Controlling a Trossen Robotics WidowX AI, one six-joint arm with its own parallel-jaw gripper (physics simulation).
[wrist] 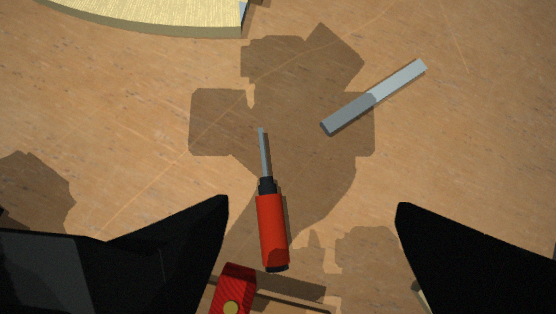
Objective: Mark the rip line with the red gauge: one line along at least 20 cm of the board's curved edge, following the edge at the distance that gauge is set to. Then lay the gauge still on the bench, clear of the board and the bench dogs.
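Places are measured from the arm's base along level axes (x ahead, y left, z up), in metres.
Pixels of known places: gripper, fingertip midpoint: [312, 209].
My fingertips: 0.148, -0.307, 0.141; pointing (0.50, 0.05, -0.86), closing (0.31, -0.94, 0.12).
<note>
For each thing: its middle in the pictures, then the offset to it from my fingertips, as dx, dy, dz. "pt": a spot on its surface instead. Level surfaces: height alone.
- red gauge, body centre: [244, 310] -0.096, -0.004, -0.156
- pale yellow board, surface spot: [150, 12] pt +0.160, +0.219, -0.169
- screwdriver with a red handle, body centre: [268, 196] +0.012, +0.012, -0.175
- grey metal bar, body centre: [376, 94] +0.175, -0.068, -0.183
- wooden bench, its level: dz -0.189
- small pale object, body centre: [439, 310] -0.039, -0.211, -0.182
The red gauge [239, 284] shows in part at the bottom edge, a red wood-grained block with a round brass-coloured face, left of centre; the rest of it is cut off. The pale yellow board [150, 12] shows in part at the top left, its curved edge facing down the view. My gripper [312, 209] is open and empty above the bench. A screwdriver with a red handle [272, 230] lies on the bench, seen between the fingers nearer the left one, its shaft pointing up the view. I cannot make out bench dogs for certain.
A grey metal bar [374, 97] lies slantwise on the wooden bench [480, 150], right of the screwdriver's tip. A small pale object [422, 298] is partly hidden by the right finger. Something dark shows at the top beside the board's corner. Arm shadows cover the middle.
</note>
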